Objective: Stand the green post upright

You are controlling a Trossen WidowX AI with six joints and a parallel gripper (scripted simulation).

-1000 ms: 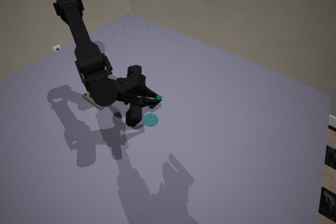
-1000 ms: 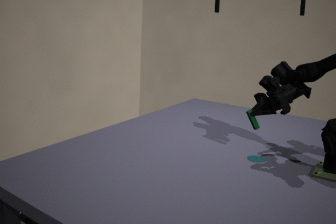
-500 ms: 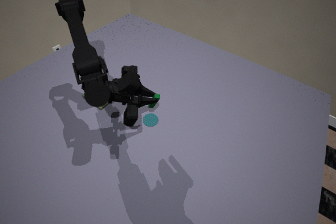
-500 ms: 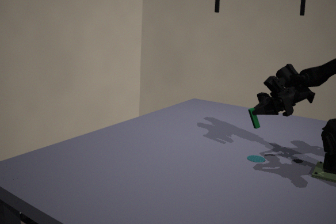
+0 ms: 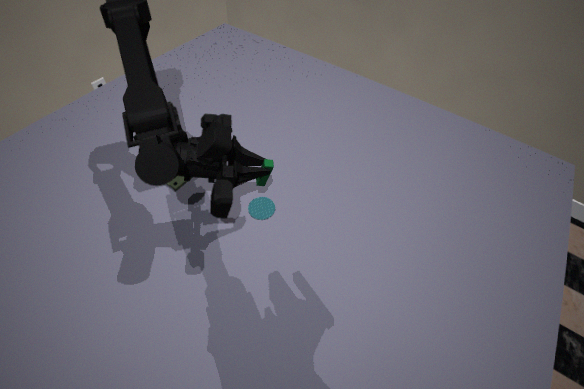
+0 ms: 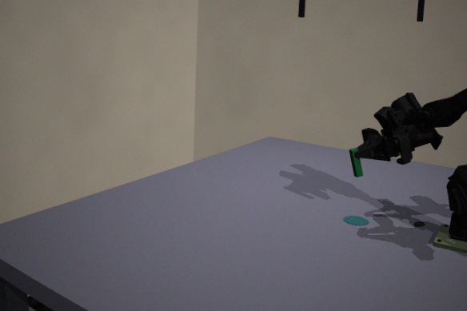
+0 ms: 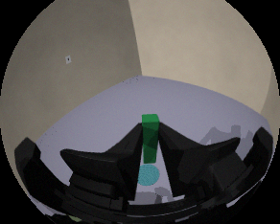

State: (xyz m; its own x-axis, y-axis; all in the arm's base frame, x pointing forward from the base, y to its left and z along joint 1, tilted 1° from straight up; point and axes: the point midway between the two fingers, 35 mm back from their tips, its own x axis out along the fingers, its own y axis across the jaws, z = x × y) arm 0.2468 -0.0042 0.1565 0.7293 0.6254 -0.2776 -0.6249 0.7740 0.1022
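Right now my hand is 2 cm to the right of the cyan circle and 17 cm above it. Round my hand: green post (2 cm ahead, 2 cm to the left, 3 cm below).
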